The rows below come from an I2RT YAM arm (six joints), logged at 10 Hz.
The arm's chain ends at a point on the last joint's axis. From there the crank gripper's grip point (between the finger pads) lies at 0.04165 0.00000 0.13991 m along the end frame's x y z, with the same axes.
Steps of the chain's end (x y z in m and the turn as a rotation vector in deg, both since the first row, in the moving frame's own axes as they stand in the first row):
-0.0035, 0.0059, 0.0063, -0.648, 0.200, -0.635
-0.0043, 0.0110, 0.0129, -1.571, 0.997, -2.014
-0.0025, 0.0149, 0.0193, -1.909, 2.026, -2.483
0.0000, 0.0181, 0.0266, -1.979, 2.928, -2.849
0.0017, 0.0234, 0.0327, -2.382, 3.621, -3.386
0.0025, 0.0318, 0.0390, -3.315, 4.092, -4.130
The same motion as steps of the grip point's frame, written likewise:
-0.0030, 0.0070, 0.0061, -0.648, 0.200, -0.635
-0.0018, 0.0133, 0.0121, -1.571, 0.997, -2.014
0.0025, 0.0176, 0.0177, -1.909, 2.026, -2.483
0.0072, 0.0206, 0.0242, -1.979, 2.928, -2.849
0.0105, 0.0264, 0.0297, -2.382, 3.621, -3.386
0.0125, 0.0364, 0.0355, -3.315, 4.092, -4.130

